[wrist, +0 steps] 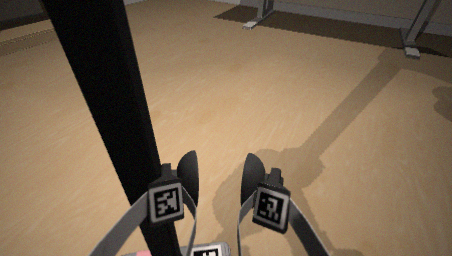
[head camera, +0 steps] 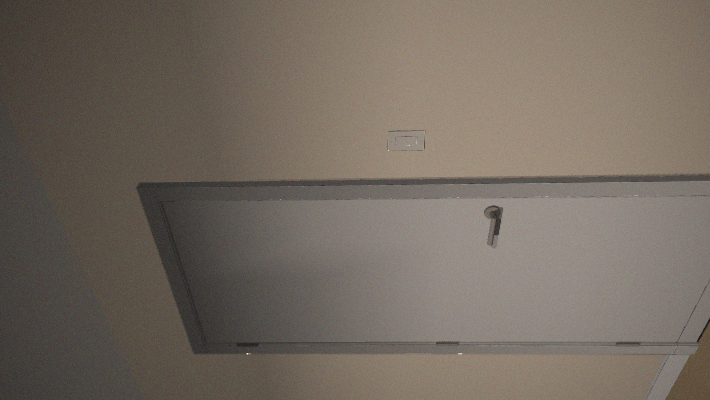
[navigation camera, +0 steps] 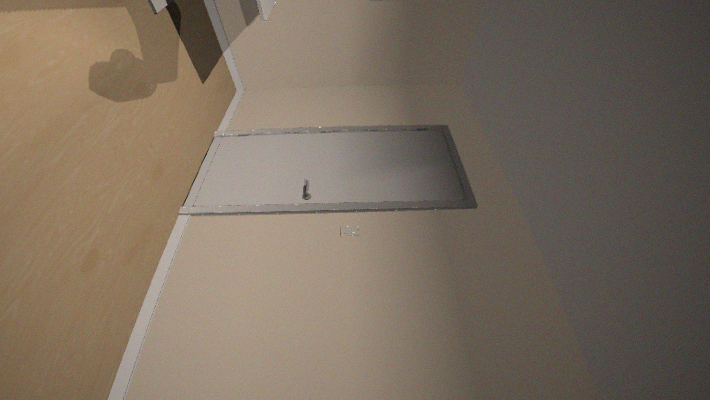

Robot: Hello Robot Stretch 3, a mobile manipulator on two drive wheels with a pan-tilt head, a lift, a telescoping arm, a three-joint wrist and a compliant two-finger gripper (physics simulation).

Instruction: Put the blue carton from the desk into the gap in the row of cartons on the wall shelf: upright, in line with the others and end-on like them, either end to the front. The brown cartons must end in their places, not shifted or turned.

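Note:
My gripper (wrist: 221, 170) shows at the lower middle of the wrist view. Its two dark fingertips stand apart with bare floor visible between them, so it is open and empty, above the wooden floor. The blue carton, the brown cartons and the wall shelf do not show in these views.
In the wrist view the black mast (wrist: 107, 90) stands close left of the gripper, and metal desk feet (wrist: 251, 23) (wrist: 411, 51) stand on the floor at the back. A closed grey door (head camera: 350, 270) (navigation camera: 350, 170) shows in the head and navigation views, with a light switch (head camera: 406, 141) (navigation camera: 349, 231) beside it.

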